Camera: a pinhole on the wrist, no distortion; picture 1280 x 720 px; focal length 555.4 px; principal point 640.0 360.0 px. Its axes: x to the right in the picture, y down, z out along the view. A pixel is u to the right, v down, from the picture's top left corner.
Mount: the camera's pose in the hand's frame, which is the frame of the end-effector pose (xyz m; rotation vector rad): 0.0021 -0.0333 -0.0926 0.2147 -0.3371 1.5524
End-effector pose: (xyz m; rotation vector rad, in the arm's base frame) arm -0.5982 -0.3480 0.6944 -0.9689 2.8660 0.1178
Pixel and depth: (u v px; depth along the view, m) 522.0 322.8 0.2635
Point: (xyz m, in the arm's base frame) -0.4797 -0.4734 0.5530
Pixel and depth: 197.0 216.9 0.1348
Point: -0.5101 -0.5084 0.6848
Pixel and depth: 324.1 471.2 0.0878
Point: -0.5167 -0.4257 0.7218
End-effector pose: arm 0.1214 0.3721 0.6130 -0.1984 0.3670 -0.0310
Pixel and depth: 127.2 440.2 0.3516
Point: 0.1013 -0.0499 0.8394
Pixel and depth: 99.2 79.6 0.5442
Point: 0.4429 -0.3035 0.9041
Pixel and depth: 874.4 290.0 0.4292
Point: 0.2758 0.4296 0.9513
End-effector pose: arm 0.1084 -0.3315 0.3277 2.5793 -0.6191 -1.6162
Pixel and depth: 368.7 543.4 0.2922
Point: 0.0400 -0.0242 0.3057
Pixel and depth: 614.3 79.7 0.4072
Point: -0.0235 -0.1617 -0.0055
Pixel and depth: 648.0 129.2 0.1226
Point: 0.1250 -0.2734 0.2606
